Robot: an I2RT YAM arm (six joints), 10 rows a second.
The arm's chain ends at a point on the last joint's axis. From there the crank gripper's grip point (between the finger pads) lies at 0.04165 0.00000 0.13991 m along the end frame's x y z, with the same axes.
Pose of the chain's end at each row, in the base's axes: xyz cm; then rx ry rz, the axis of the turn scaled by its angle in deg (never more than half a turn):
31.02, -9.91, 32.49, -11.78, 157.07, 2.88
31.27, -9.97, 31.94, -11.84, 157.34, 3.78
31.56, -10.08, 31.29, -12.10, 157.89, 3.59
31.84, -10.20, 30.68, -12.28, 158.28, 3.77
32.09, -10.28, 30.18, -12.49, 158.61, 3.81
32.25, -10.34, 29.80, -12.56, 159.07, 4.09
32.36, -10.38, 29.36, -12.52, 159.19, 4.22
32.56, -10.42, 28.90, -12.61, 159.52, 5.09
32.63, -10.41, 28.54, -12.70, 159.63, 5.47
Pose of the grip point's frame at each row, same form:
32.51, -9.59, 17.97, -11.78, 157.07, 2.88
32.67, -9.49, 17.42, -11.84, 157.34, 3.78
32.82, -9.65, 16.75, -12.10, 157.89, 3.59
33.00, -9.75, 16.14, -12.28, 158.28, 3.77
33.16, -9.84, 15.63, -12.49, 158.61, 3.81
33.20, -9.86, 15.24, -12.56, 159.07, 4.09
33.28, -9.88, 14.80, -12.52, 159.19, 4.22
33.37, -9.77, 14.34, -12.61, 159.52, 5.09
33.40, -9.70, 13.98, -12.70, 159.63, 5.47

